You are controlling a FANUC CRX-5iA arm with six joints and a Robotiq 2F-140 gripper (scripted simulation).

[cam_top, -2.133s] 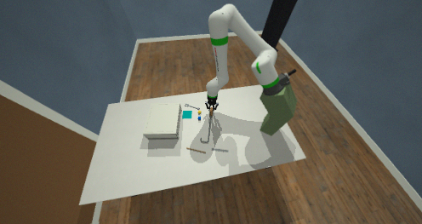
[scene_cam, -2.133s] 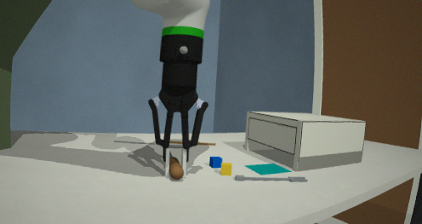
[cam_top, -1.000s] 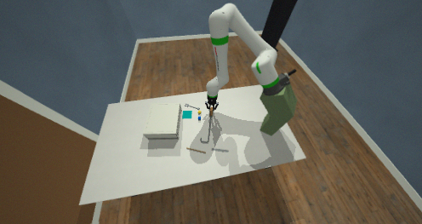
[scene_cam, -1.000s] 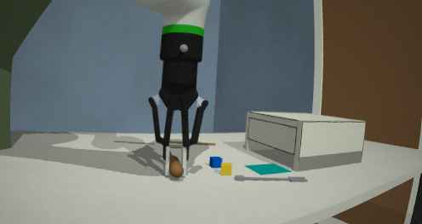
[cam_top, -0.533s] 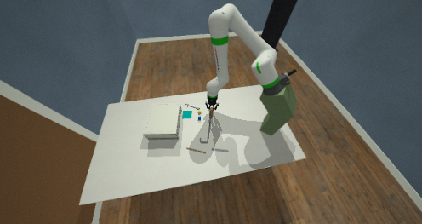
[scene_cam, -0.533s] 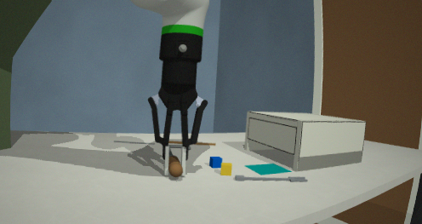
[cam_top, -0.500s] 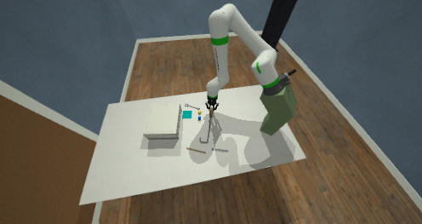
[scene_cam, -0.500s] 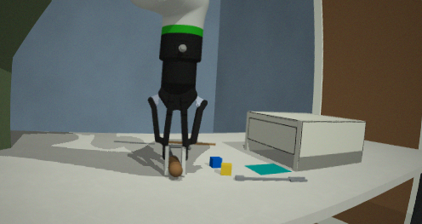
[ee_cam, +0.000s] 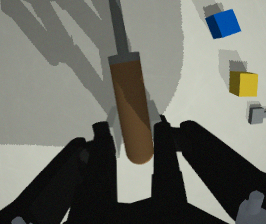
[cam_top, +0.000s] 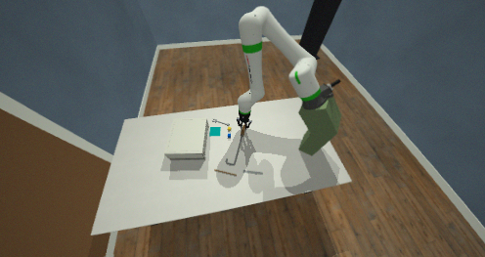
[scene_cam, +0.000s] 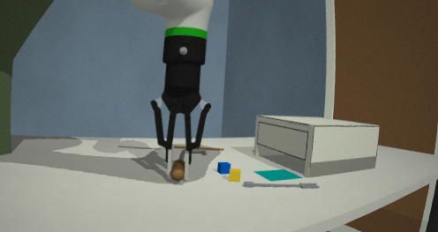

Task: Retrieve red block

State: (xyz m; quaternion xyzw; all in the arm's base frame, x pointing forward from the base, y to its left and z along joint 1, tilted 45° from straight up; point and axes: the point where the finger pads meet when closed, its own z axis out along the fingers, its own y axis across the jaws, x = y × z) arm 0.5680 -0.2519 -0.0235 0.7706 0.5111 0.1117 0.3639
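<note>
Now: the yellow cube 12 cm ahead of my hand, 5 cm to the right of it and 3 cm below it. From my hand the other things lie so: blue block 14 cm ahead, 3 cm below, 1 cm to the left; grey wrench 17 cm ahead, 15 cm to the right, 3 cm below; hooked tool 11 cm ahead, 10 cm to the left, 2 cm below.
</note>
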